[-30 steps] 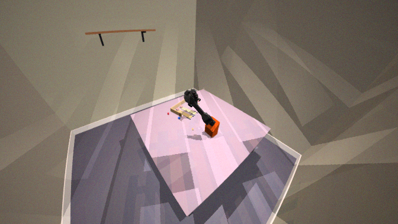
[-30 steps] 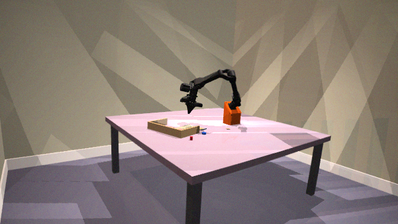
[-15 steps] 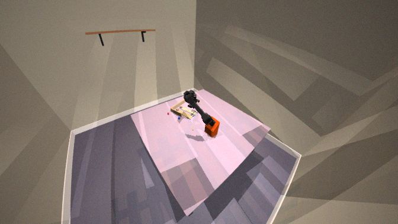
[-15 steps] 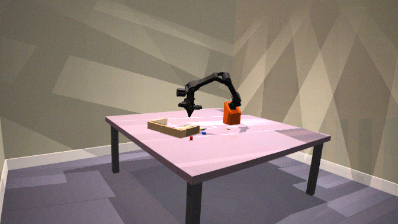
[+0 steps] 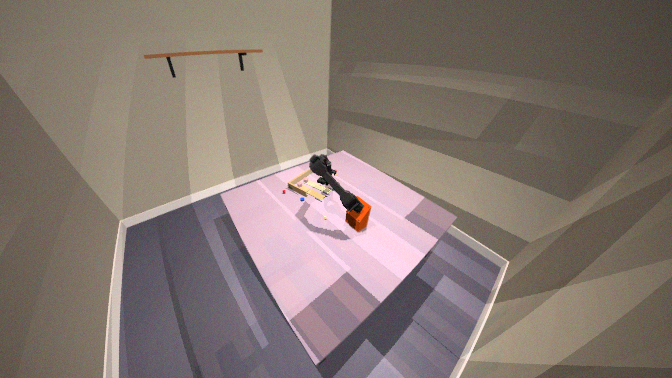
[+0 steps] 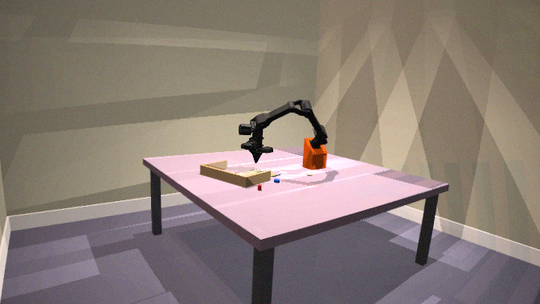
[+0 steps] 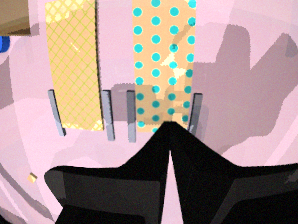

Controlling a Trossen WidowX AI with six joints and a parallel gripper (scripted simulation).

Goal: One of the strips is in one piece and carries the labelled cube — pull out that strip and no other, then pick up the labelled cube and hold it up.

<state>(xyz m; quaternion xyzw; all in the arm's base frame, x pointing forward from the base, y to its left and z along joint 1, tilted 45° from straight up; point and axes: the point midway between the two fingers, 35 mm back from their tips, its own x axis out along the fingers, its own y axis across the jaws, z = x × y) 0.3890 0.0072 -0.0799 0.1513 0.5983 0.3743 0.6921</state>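
My gripper tip is now 10 cm to the right of the yellow cross-hatched strip and 5 cm above it. Round my gripper tip: red cube (17 cm ahead, 29 cm to the left, 4 cm below); then blue cube (1 cm ahead, 22 cm to the left, 5 cm below).
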